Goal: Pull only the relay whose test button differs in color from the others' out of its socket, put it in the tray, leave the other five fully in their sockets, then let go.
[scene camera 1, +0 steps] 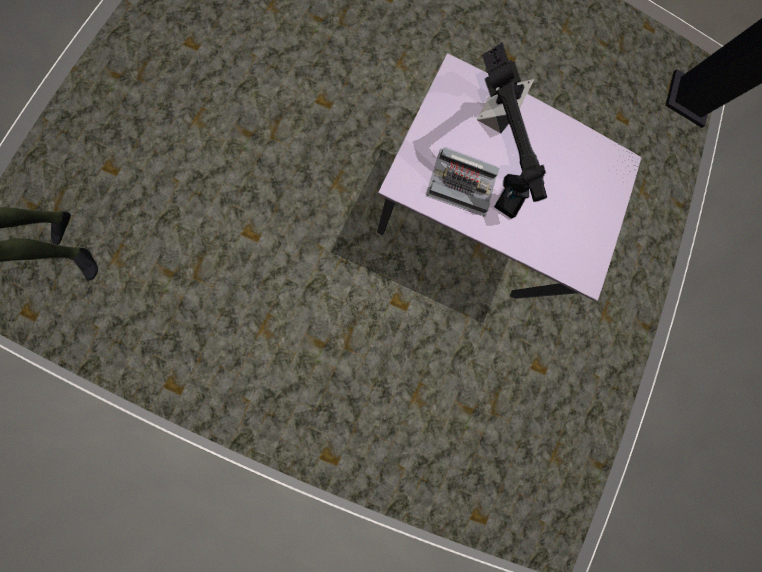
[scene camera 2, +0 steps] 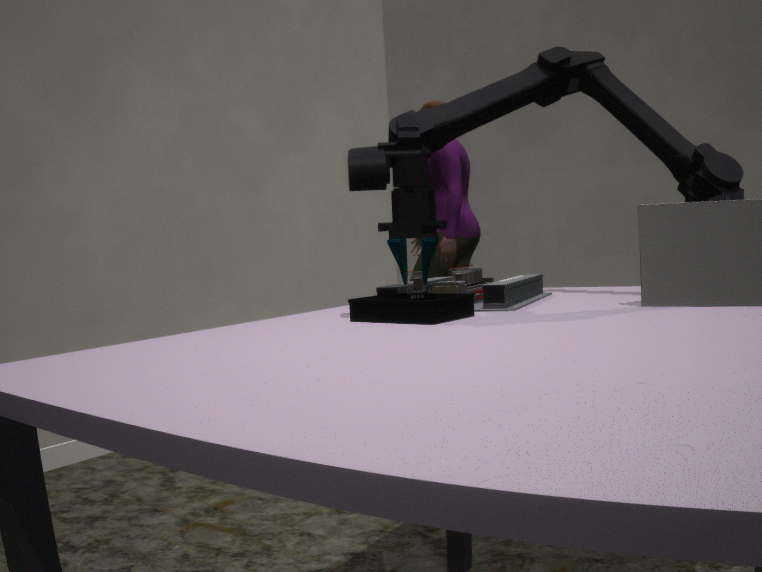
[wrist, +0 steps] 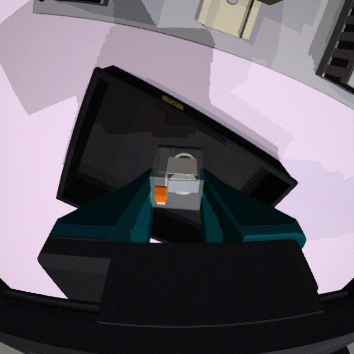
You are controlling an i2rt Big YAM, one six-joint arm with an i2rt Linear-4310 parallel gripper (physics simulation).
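Places are measured from the arm's base along level axes (x right, y ahead, z up), in centimetres.
Pixels of known places: gripper, between the fingertips: (scene camera 1: 510,195) (scene camera 2: 415,284) (wrist: 176,176); arm's base, origin of its link: (scene camera 2: 721,241).
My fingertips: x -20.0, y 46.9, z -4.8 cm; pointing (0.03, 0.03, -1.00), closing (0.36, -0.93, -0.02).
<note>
Ahead of a thing's pixels: the offset from my fingertips to its top centre. "spot": to the spot under its first point.
My gripper (scene camera 2: 415,283) (wrist: 176,176) is shut on a clear-cased relay {dy +0.0, dx +0.3, dz +2.1 cm} (wrist: 177,197) with an orange test button. The relay also shows between the teal fingertips in the second scene view (scene camera 2: 419,283), upright, its pins at about the height of the tray's rim. The black tray {dy -0.5, dx -2.5, dz -1.7 cm} (scene camera 1: 507,211) (scene camera 2: 393,312) (wrist: 75,140) stands on the table under the gripper, and the relay is over its inside. Whether the relay touches the tray floor is hidden by the tray wall. The other relays (scene camera 1: 458,181) (scene camera 2: 467,275) sit in a row on the panel; their button colors are too small to tell.
The grey panel {dy +2.0, dx +23.6, dz -4.2 cm} (scene camera 1: 446,201) (wrist: 170,32) with red wires and slotted ducts {dy -7.7, dx +24.7, dz -0.9 cm} (scene camera 1: 469,161) (scene camera 2: 513,290) lies beside the tray. A beige block {spot: dy +0.3, dx +9.7, dz -4.8 cm} (wrist: 227,19) is on its near edge. The arm's pale base box (scene camera 2: 695,258) stands at the table's back. A person (scene camera 2: 458,197) stands beyond the table.
</note>
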